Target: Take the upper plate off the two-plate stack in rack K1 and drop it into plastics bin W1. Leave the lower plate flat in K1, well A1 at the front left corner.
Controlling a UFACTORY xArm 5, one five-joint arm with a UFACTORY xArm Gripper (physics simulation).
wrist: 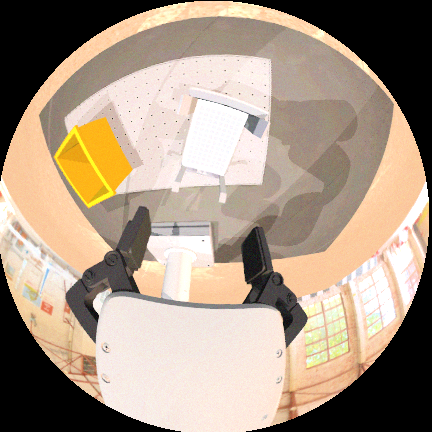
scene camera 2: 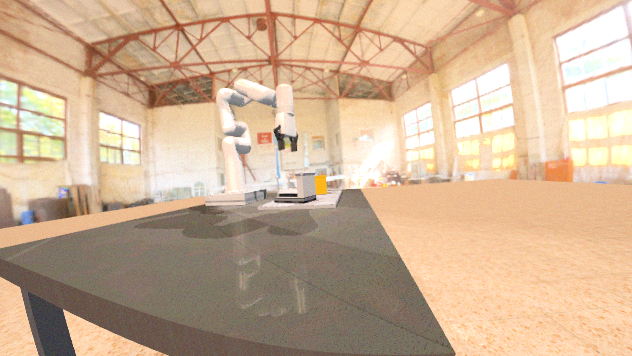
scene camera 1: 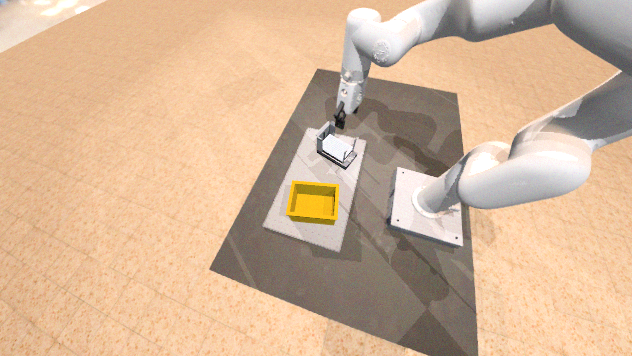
My gripper shows in the wrist view, in scene camera 2 and in scene camera 1 (346, 119). The same spot on my gripper: (scene camera 2: 281, 143) is (wrist: 270, 257).
